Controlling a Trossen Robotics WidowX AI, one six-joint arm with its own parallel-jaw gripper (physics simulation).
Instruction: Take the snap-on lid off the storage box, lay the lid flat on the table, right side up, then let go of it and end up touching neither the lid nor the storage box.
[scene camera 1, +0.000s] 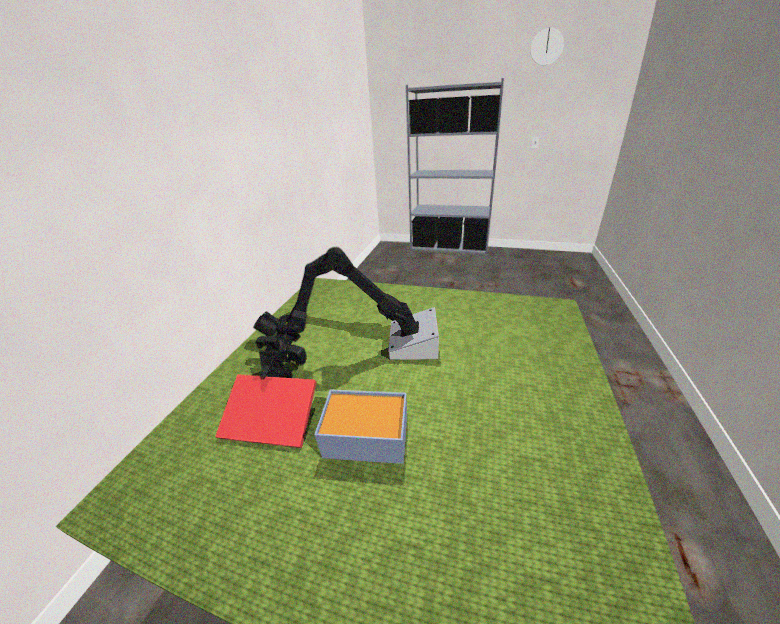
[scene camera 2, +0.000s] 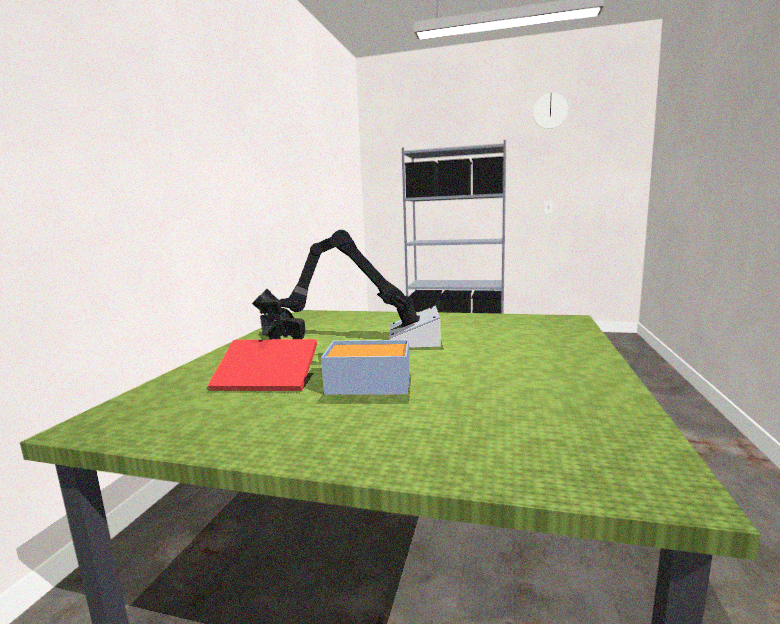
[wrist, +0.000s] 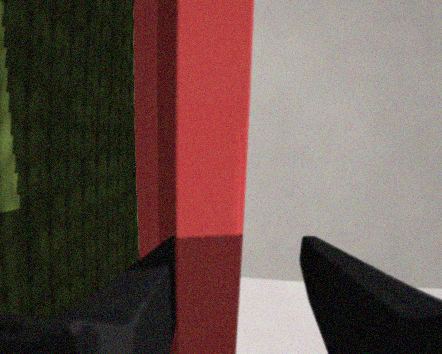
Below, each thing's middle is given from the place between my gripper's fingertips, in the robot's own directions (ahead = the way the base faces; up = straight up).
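My hand is 6 cm short of the red lid (scene camera 1: 269, 410), and it's also 4 cm above the lid and 2 cm to the right of it.
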